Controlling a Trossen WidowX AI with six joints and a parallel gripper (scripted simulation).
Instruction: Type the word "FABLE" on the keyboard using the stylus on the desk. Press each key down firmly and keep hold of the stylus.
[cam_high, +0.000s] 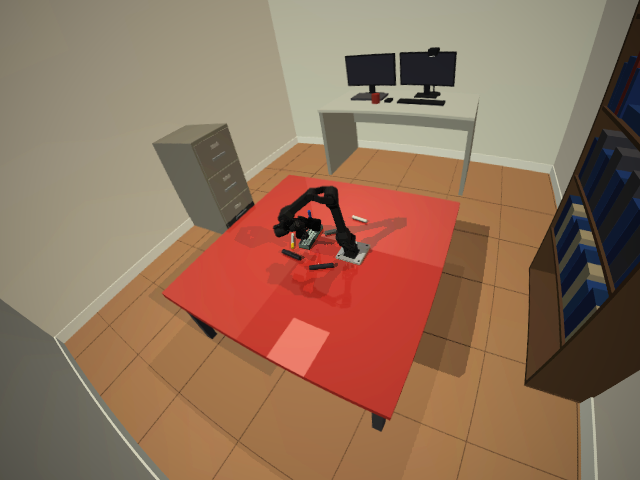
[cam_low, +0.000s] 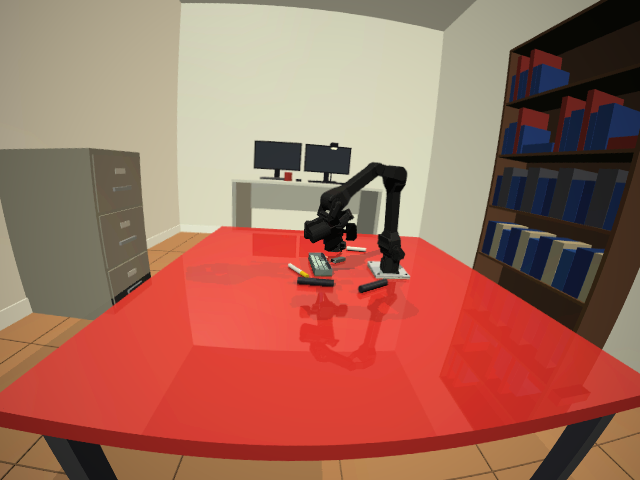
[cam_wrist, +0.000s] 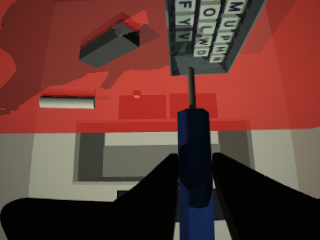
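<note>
My gripper tip is 9 cm short of the white-and-yellow marker, 9 cm to the right of it and 11 cm above it. Also, from my gripper tip: dark blue stylus 1 cm below; small grey block 7 cm behind, 7 cm to the right, 11 cm below; thin grey tip 5 cm below.
</note>
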